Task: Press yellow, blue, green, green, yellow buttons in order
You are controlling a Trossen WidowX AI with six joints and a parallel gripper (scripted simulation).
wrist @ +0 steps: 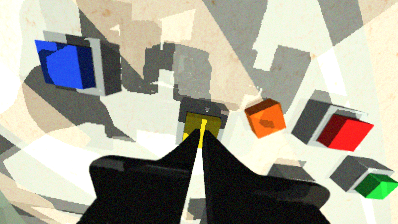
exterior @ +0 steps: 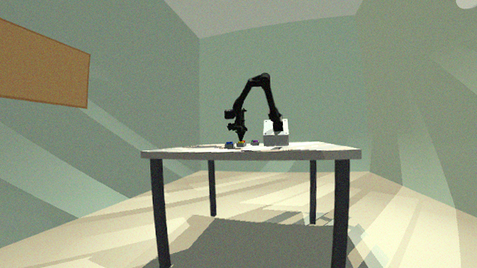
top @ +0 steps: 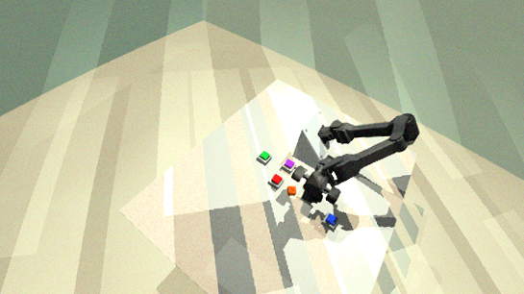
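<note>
Right now the yellow button is 10 mm below my gripper tip. Also, from my gripper tip: orange block: 10 mm ahead, 70 mm to the right, 30 mm below; then red button: 10 mm ahead, 150 mm to the right; then blue button: 50 mm ahead, 110 mm to the left.
</note>
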